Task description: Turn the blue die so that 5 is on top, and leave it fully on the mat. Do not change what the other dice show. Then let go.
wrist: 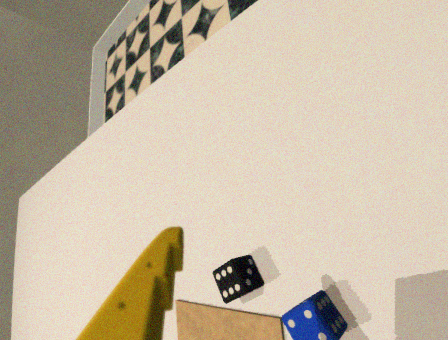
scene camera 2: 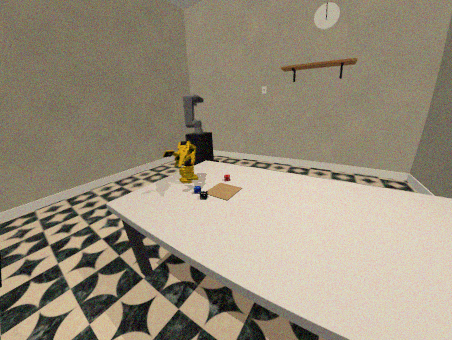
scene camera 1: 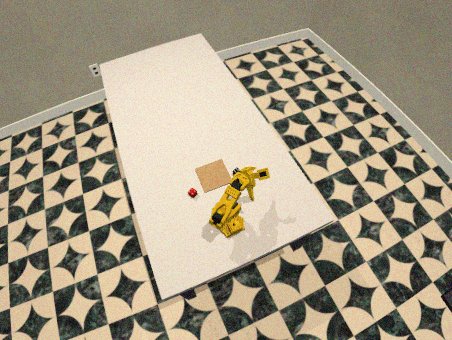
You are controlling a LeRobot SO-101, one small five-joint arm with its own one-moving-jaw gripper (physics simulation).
Note:
In view: a tan mat (scene camera 1: pixel 213 175) and a black die (wrist: pixel 239 276).

